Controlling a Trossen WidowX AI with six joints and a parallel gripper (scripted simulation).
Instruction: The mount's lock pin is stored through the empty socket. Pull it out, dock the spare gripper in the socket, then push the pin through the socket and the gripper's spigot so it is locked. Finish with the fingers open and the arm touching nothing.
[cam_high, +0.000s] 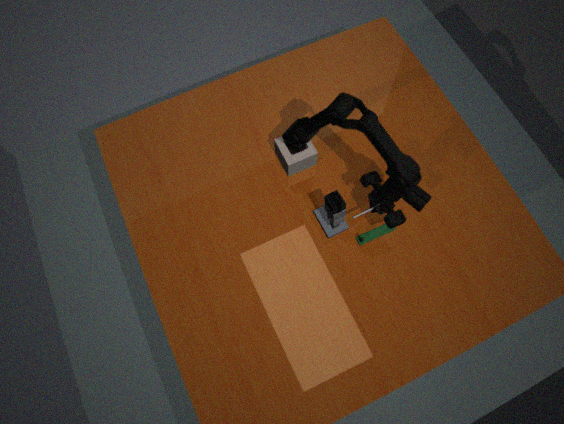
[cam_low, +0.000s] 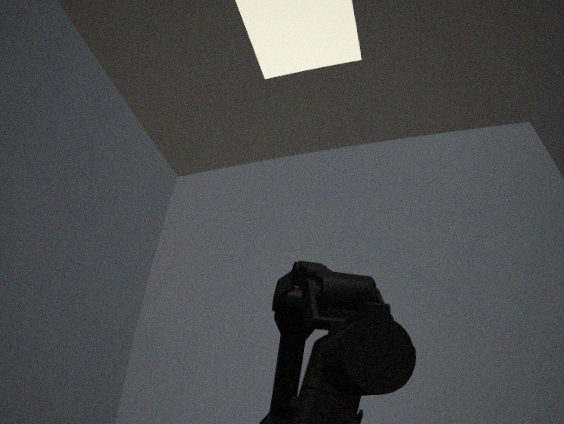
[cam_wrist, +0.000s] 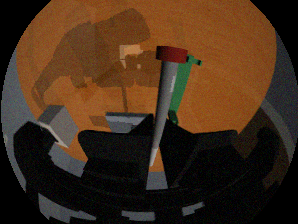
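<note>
Now: gripper tip 5 cm past the grey mount, 11 cm to the left of it and 4 cm above it. Round my gripper tip: flat green strip 5 cm ahead, 6 cm below; spare gripper 5 cm behind, 11 cm to the right, 4 cm above.
</note>
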